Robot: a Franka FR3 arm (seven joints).
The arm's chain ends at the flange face. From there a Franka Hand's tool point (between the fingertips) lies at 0.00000 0.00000 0.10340 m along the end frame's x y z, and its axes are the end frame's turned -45 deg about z.
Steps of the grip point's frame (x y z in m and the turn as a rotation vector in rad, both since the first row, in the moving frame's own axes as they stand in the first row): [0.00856 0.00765 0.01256 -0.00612 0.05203 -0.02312]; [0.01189 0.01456 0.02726 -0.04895 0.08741 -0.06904]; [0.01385 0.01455 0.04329 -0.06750 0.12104 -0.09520]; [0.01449 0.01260 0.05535 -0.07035 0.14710 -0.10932]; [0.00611 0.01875 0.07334 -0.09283 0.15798 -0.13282]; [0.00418 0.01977 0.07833 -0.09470 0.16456 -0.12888]
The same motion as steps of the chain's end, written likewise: [0.00725 0.00276 0.01270 0.03246 0.04112 -0.02312]; [0.00885 0.00504 0.02778 0.02720 0.09642 -0.06904]; [0.00655 0.00505 0.04428 0.03786 0.13332 -0.09520]; [0.00366 0.00511 0.05672 0.05427 0.15376 -0.10932]; [-0.00029 0.01487 0.07507 0.04607 0.17735 -0.13282]; [-0.00153 0.01730 0.08019 0.04940 0.18332 -0.12888]
